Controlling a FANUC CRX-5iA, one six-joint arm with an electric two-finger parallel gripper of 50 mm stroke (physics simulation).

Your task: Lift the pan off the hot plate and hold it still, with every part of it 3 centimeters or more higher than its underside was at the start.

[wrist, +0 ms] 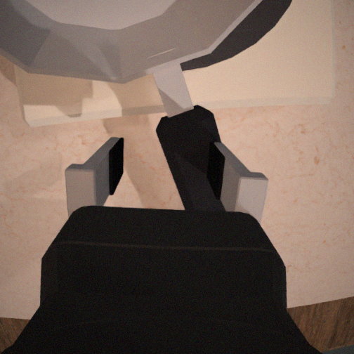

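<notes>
The grey pan (117, 55) is at the top of the wrist view, partly cut off by the frame, over the dark round heating disc (245, 42) of the cream hot plate (295, 82). Its light metal stem (172, 91) leads to a black handle (186, 145), which slants down and slightly right. My gripper (165, 157) is open and empty. In the view, the handle lies mostly between the fingers, nearer the right one, whose tip overlaps the handle's right edge. The height gap between fingertips and handle is unclear. The handle's lower end is hidden behind the gripper body.
The hot plate's front edge runs across the view above the fingers. It stands on a pale, pinkish marbled top (310, 210). The top's curved edge and brown wood (327, 322) beyond it show at the bottom. Shadows fall on the hot plate's left part and between the fingers.
</notes>
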